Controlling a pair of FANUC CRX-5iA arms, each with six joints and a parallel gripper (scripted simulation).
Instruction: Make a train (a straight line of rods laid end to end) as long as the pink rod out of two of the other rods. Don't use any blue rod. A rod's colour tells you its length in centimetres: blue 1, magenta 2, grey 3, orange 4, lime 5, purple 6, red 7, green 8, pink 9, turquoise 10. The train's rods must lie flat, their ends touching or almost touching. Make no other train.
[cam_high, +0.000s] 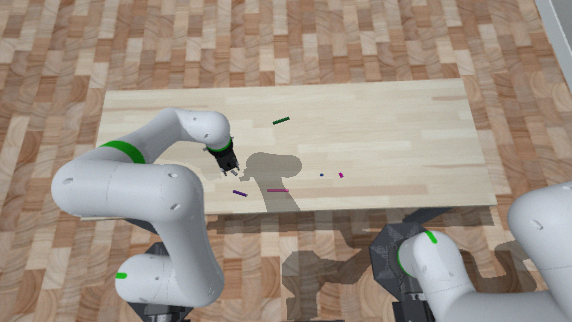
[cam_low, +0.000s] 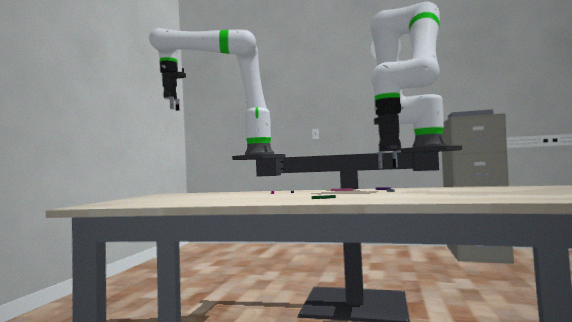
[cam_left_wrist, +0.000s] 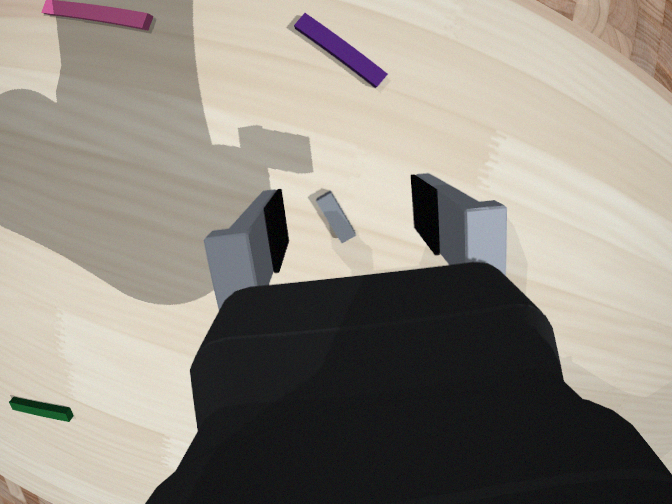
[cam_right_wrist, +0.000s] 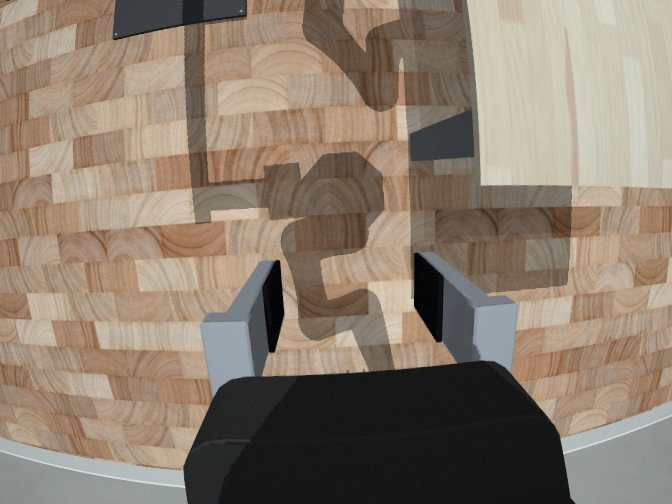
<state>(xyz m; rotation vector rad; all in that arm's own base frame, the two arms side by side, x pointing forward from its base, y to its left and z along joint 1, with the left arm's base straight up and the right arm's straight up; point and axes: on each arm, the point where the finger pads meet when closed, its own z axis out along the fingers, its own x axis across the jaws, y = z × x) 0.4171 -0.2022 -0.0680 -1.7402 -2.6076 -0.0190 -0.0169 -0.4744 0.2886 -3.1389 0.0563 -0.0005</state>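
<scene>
The purple rod is 100 mm below my left hand, 70 mm behind it and 20 mm to the right of it. Also, from my left hand: pink rod 190 mm to the right, 100 mm below, 70 mm behind; green rod 270 mm ahead, 220 mm to the right, 100 mm below; grey rod 100 mm below, 20 mm ahead.
</scene>
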